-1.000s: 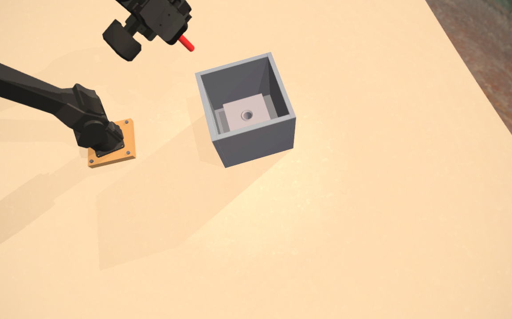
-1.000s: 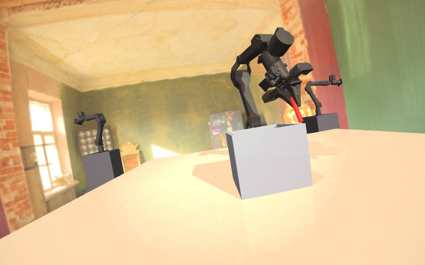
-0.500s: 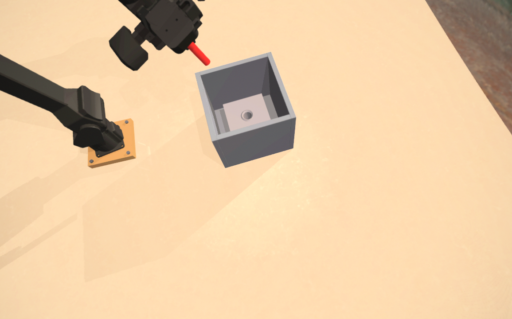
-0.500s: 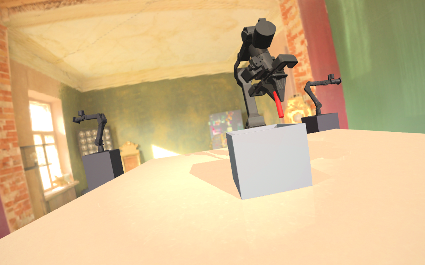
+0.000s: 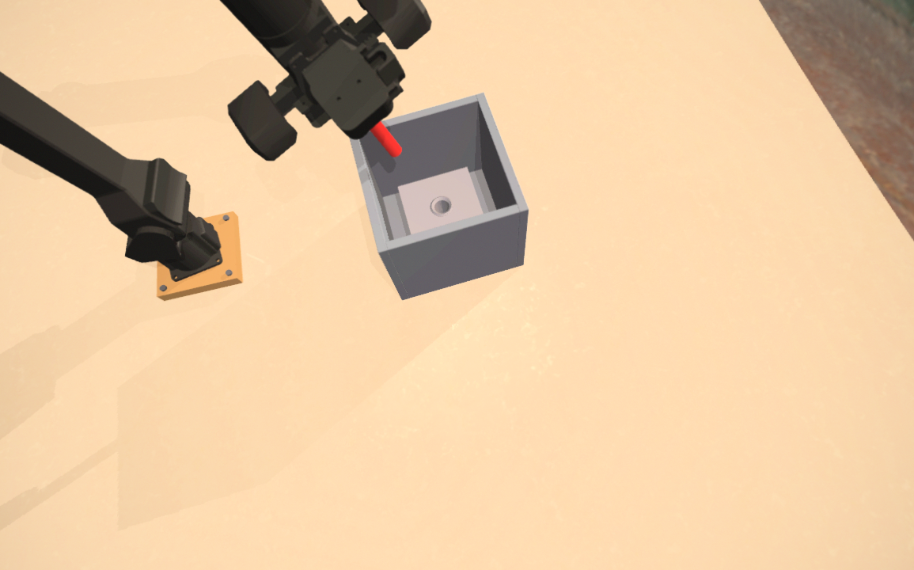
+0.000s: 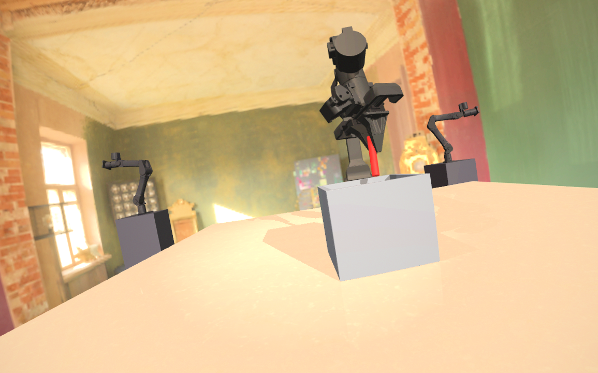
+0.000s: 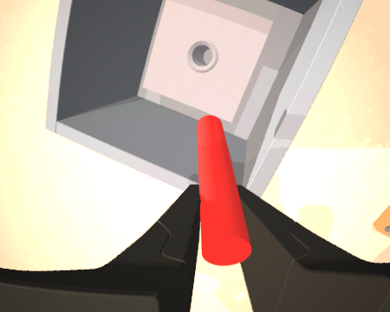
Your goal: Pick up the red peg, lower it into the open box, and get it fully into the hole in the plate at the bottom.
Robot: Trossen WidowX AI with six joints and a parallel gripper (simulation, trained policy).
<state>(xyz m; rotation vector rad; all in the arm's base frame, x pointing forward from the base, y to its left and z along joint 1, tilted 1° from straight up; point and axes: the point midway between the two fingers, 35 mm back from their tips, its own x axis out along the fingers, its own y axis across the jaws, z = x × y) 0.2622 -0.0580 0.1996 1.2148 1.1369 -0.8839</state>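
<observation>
The pale plate lies 14 cm below my gripper tip, 5 cm to the right of it and 4 cm ahead of it. From my gripper tip the other things lie so: red peg 1 cm to the right.
</observation>
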